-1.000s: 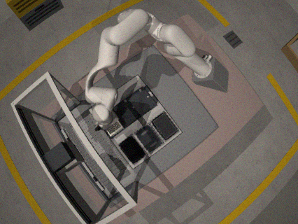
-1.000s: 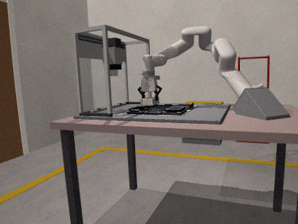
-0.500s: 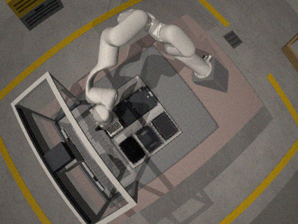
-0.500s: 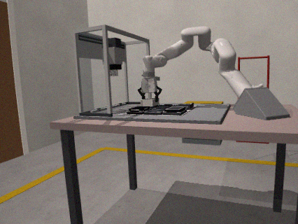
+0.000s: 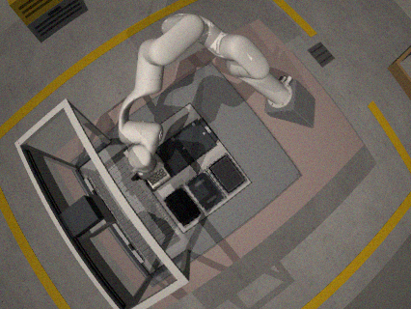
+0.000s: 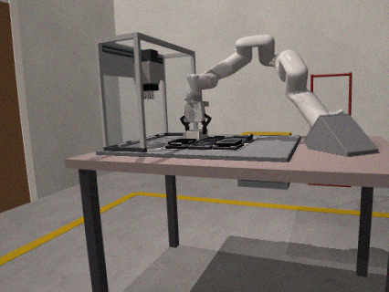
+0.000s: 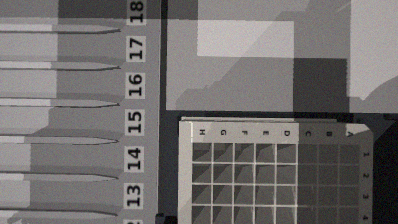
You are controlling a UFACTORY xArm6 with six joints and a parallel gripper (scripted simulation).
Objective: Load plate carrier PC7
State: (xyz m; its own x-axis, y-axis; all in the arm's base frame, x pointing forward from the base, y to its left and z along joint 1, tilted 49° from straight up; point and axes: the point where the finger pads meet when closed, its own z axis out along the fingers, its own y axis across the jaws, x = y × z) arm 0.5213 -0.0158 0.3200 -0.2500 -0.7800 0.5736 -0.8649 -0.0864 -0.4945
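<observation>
My hand is 10 mm above the pale well plate. Also, from my hand: black 96-well plate: 180 mm to the left, 40 mm ahead, 20 mm below; then plate carrier PC7: 100 mm behind, 30 mm to the left, 30 mm below; then A1 mark: 160 mm to the left, 120 mm behind, 30 mm below.
</observation>
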